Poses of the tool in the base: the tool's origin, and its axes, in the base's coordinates. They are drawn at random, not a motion.
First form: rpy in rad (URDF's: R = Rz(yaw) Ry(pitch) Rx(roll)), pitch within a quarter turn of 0, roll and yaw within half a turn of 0; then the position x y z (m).
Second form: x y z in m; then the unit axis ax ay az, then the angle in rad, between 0 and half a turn. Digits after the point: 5 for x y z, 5 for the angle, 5 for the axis.
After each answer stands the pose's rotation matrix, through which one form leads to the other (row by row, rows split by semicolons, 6 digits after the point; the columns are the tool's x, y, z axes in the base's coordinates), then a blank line. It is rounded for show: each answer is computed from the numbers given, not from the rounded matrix.
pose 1, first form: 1.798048 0.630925 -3.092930 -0.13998 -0.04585 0.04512
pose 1, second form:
-0.13998 -0.04585 0.04512 -0.21687 0.75924 0.61361 2.68077
-0.806526 -0.585004 0.085353; -0.039279 0.197077 0.979601; -0.589892 0.786721 -0.181926

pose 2, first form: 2.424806 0.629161 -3.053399 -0.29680 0.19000 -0.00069
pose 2, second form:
-0.29680 0.19000 -0.00069 -0.15360 0.92028 0.35986 2.58489
-0.805379 -0.451505 0.384068; -0.071214 0.716939 0.693489; -0.588467 0.531171 -0.609561

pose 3, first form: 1.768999 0.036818 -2.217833 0.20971 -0.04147 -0.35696
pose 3, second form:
0.20971 -0.04147 -0.35696 0.36878 -0.71364 -0.59558 2.59566
-0.602416 -0.178863 -0.777884; -0.797333 0.089906 0.596806; -0.036810 0.979758 -0.196774

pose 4, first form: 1.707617 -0.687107 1.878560 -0.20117 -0.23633 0.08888
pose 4, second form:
-0.20117 -0.23633 0.08888 0.60549 0.44798 0.65779 2.81952
-0.234189 0.320338 0.917899; 0.736760 -0.557533 0.382547; 0.634303 0.765860 -0.105444

